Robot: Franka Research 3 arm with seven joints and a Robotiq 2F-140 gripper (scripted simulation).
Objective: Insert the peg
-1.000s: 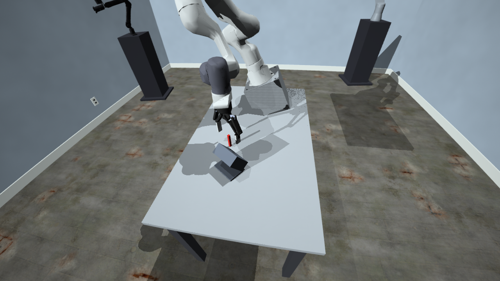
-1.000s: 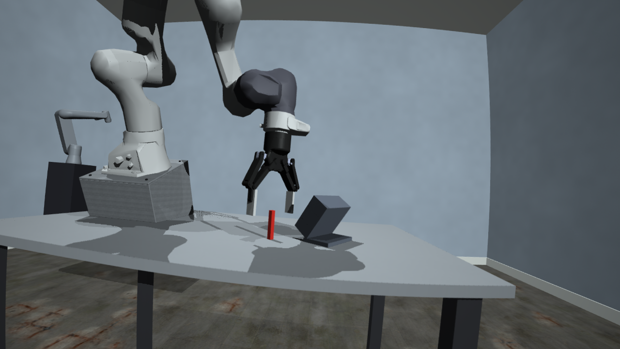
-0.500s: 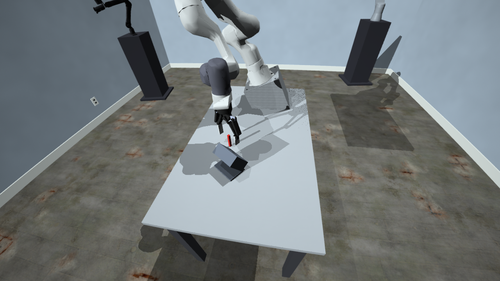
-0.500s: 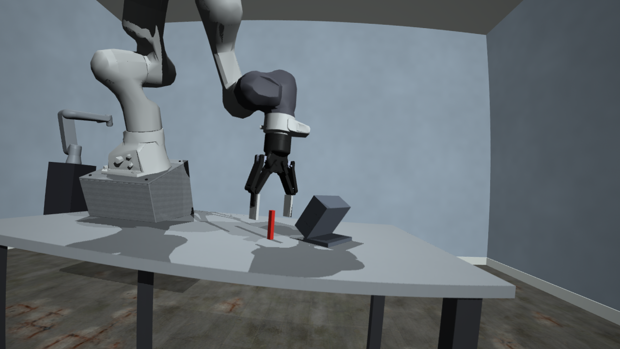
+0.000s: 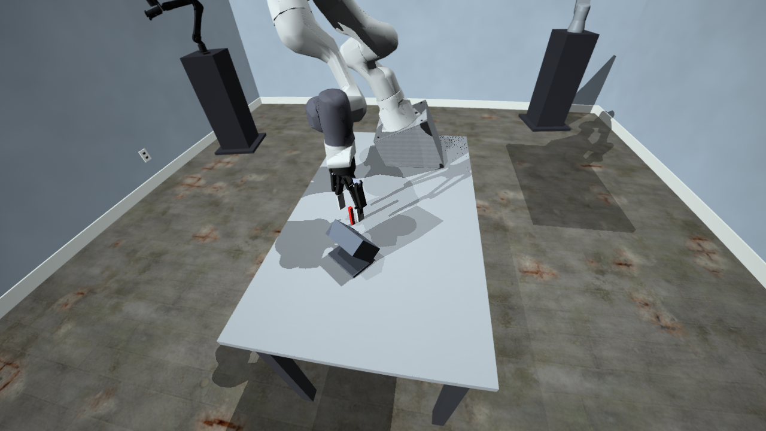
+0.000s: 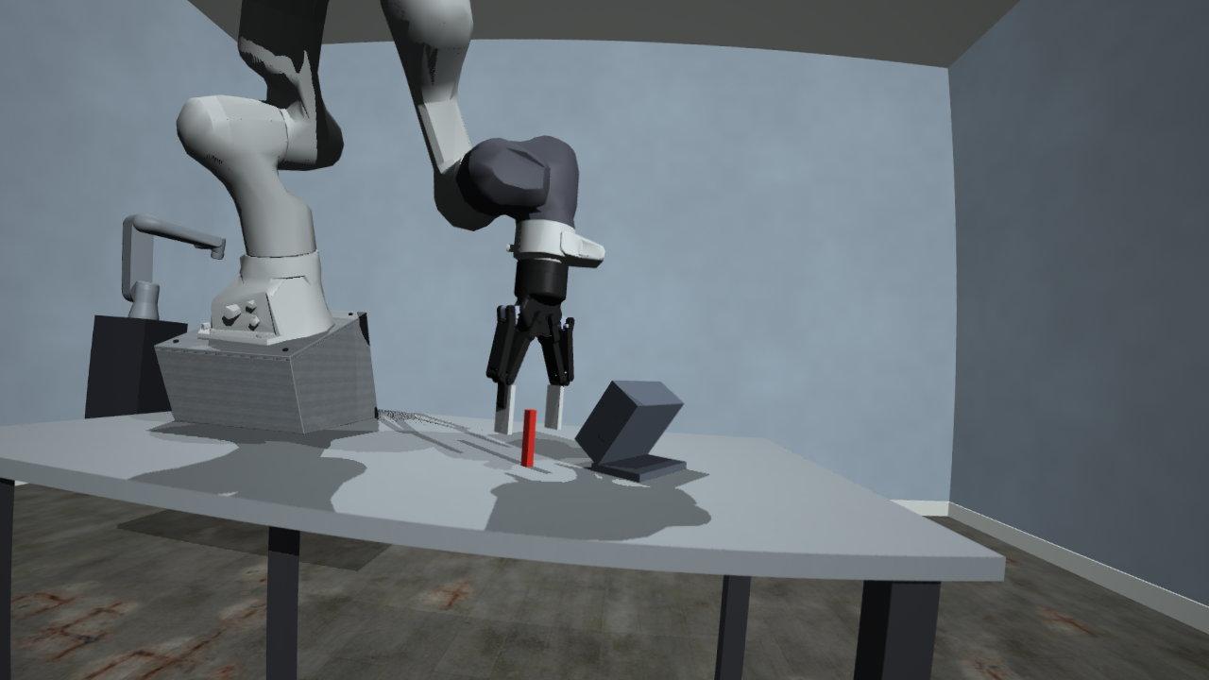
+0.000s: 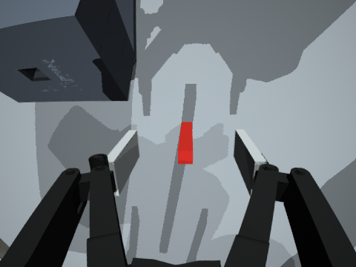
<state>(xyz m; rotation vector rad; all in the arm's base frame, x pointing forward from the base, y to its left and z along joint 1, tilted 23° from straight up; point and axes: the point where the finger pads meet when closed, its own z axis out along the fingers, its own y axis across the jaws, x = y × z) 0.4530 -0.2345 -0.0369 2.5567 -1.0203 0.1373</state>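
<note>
Right now my hand is 3 cm above the peg. The rest, counted from my hand: flat base plate 17 cm ahead, 7 cm below.
</note>
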